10 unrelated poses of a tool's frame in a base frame.
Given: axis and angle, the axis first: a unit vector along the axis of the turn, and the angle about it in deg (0 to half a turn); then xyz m.
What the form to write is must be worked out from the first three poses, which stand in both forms.
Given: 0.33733 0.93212 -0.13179 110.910 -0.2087 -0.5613 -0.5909
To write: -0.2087 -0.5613 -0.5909 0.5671 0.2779 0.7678 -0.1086
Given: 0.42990 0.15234 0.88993 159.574 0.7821 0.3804 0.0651
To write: 0.7821 0.3804 0.0651 0.1773 0.4231 0.1499 0.8758
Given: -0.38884 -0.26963 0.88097 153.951 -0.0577 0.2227 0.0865
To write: -0.0577 0.2227 0.0865 0.2254 -0.3788 -0.2627 0.8583
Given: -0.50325 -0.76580 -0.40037 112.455 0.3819 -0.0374 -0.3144
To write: 0.3819 -0.0374 -0.3144 0.5559 -0.4183 -0.6366 -0.3328
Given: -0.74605 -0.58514 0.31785 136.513 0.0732 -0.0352 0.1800
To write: 0.0732 -0.0352 0.1800 0.3705 -0.6930 -0.5435 0.2952
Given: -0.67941 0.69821 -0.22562 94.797 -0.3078 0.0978 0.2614
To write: -0.3078 0.0978 0.2614 0.6769 -0.5001 0.5139 -0.1661
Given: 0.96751 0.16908 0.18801 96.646 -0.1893 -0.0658 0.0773
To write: -0.1893 -0.0658 0.0773 0.6649 0.7226 0.1263 0.1404
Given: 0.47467 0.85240 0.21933 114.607 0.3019 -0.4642 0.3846
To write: 0.3019 -0.4642 0.3846 0.5402 0.3995 0.7173 0.1846
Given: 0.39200 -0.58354 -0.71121 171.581 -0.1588 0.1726 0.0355
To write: -0.1588 0.1726 0.0355 0.0734 0.3909 -0.5820 -0.7093
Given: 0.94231 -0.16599 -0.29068 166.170 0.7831 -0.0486 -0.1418
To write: 0.7831 -0.0486 -0.1418 0.1204 0.9355 -0.1648 -0.2886
